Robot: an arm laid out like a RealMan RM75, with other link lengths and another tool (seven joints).
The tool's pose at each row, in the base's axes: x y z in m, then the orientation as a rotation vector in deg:
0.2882 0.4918 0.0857 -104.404 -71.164 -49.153
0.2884 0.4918 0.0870 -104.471 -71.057 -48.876
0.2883 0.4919 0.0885 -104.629 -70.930 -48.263
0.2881 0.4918 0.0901 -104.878 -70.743 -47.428
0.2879 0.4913 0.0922 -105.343 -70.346 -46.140
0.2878 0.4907 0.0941 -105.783 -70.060 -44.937
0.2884 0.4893 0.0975 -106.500 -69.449 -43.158
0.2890 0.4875 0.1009 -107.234 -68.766 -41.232
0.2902 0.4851 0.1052 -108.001 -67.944 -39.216
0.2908 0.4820 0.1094 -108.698 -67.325 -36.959
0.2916 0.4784 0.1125 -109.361 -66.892 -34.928
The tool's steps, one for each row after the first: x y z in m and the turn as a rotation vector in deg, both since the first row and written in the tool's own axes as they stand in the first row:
0.0012 -0.0001 -0.0006 0.114 -0.102 0.194
0.0024 -0.0005 -0.0013 0.357 -0.387 0.549
0.0037 -0.0010 -0.0022 0.660 -0.791 1.047
0.0052 -0.0015 -0.0036 1.068 -1.409 1.904
0.0065 -0.0019 -0.0051 1.435 -2.038 2.645
0.0089 -0.0017 -0.0079 1.923 -2.924 3.879
0.0112 -0.0014 -0.0111 2.465 -3.864 5.218
0.0142 -0.0006 -0.0151 3.015 -4.815 6.690
0.0165 -0.0002 -0.0198 3.726 -5.954 8.094
0.0178 0.0008 -0.0243 4.319 -7.074 9.269

